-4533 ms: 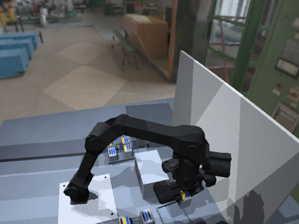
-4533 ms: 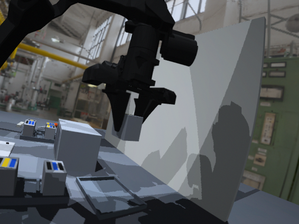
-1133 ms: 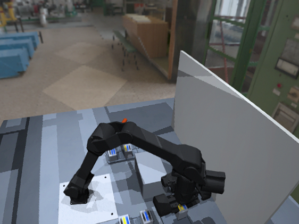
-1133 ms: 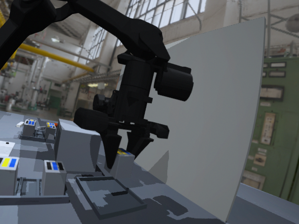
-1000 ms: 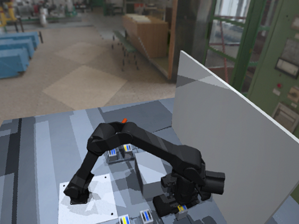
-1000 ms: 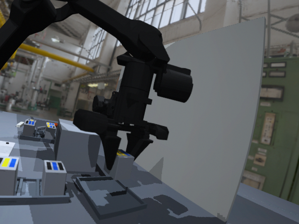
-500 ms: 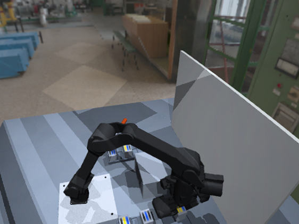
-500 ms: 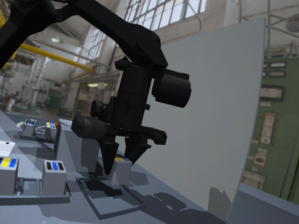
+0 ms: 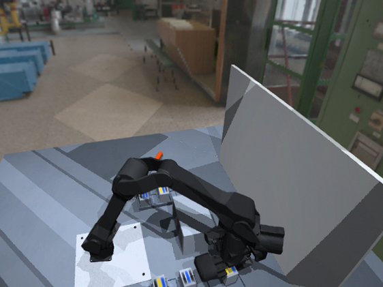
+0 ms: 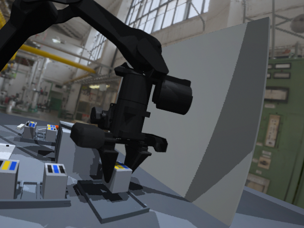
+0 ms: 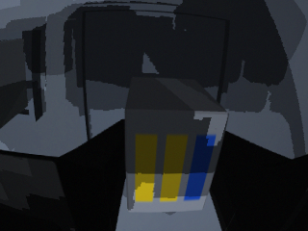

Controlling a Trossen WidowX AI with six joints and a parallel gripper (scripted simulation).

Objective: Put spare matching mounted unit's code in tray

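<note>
My gripper tip is 30 mm above the flat tray. The rest, counted from my gripper tip: rack: 150 mm behind, 10 mm to the right, 30 mm below; then grey panel: 160 mm ahead, 210 mm to the left, 190 mm above; then mounted unit: 70 mm behind, 190 mm to the left, 10 mm above.
</note>
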